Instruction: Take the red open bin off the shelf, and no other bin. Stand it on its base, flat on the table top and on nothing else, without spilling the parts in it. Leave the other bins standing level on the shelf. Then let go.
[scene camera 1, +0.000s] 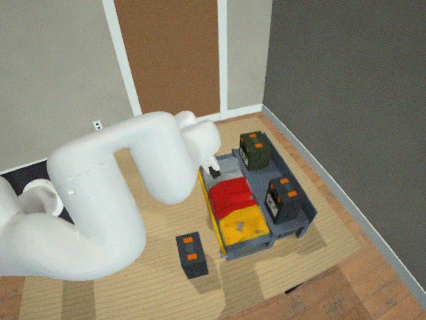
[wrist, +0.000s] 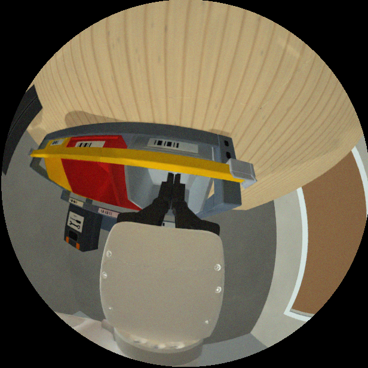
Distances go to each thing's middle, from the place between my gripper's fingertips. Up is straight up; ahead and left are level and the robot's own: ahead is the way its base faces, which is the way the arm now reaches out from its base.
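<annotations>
Green case (scene camera 1: 253, 154): 140 mm ahead of my hand, 20 mm to the right of it, 100 mm above it. Red bin (scene camera 1: 229, 195): 20 mm ahead of my hand, 120 mm to the right of it, 10 mm above it. Yellow rail (wrist: 172, 162): 70 mm behind my hand, 120 mm to the right of it, 20 mm above it. With respect to the grey bin (wrist: 142, 184), my gripper is now 30 mm short of it and 10 mm to the left of it. Going by their middles, the grey bin is the nearest to my gripper of the things named here.
</annotations>
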